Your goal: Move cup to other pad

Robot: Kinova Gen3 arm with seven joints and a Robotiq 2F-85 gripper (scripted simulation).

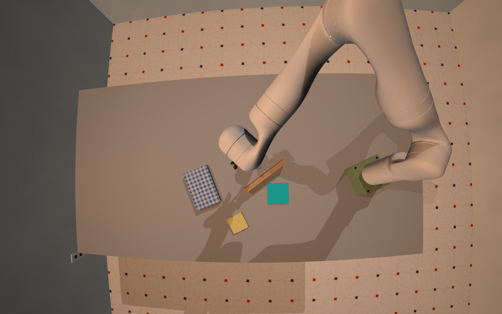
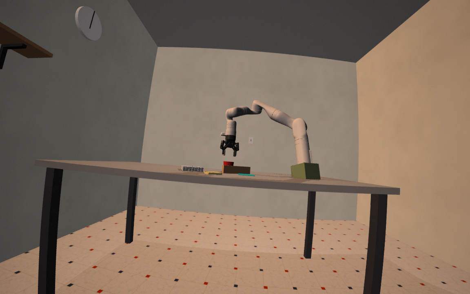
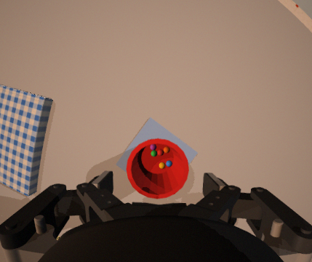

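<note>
My hand is 10 cm above the red cup. Also, from my hand: blue-checked box: 22 cm ahead, 16 cm to the left, 11 cm below; orange rail: 11 cm below, 8 cm to the left, 7 cm behind.
</note>
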